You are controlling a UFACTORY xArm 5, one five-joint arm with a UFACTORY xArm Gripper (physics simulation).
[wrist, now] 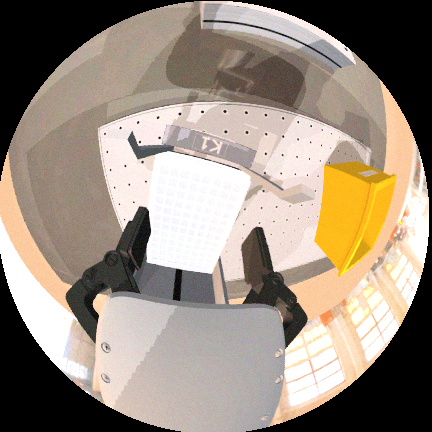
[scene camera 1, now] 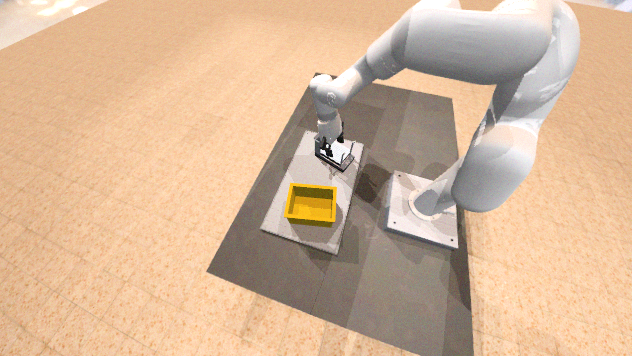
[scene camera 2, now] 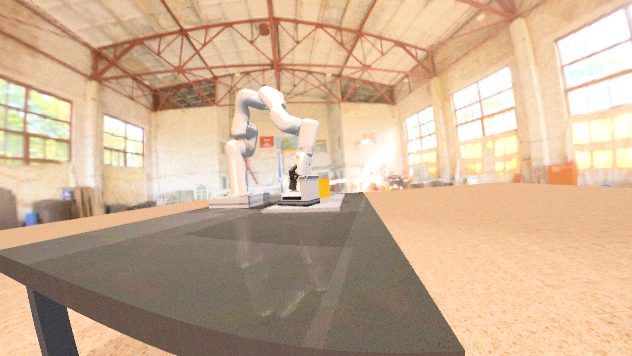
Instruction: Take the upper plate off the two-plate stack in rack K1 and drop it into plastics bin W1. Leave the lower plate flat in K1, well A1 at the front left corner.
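A white well plate (scene camera 1: 340, 151) (wrist: 197, 215) sits in rack K1 (scene camera 1: 330, 164) (scene camera 2: 310, 190) (wrist: 212, 144); the seam of the two-plate stack cannot be made out, so which plate shows is unclear. My gripper (scene camera 1: 334, 144) (scene camera 2: 296, 185) (wrist: 199, 227) is open and empty, its black fingers spread wide, one by each side of the plate in the wrist view. The left finger overlaps the plate's edge there; contact cannot be told. In scene view 2 the rack wall hides part of the gripper. The yellow bin W1 (scene camera 1: 310, 220) (scene camera 2: 324, 188) (wrist: 345, 210) stands apart from the rack; its visible inside in scene view 1 holds no plate.
Rack and bin stand on a light perforated board (scene camera 1: 280, 220) (scene camera 2: 332, 204) (wrist: 112, 165) on the dark table (scene camera 1: 240, 255) (scene camera 2: 225, 280) (wrist: 60, 190). Thin upright corner guides (wrist: 300, 193) rise from the rack. The robot's base plate (scene camera 1: 420, 232) (scene camera 2: 235, 201) stands beside the board.
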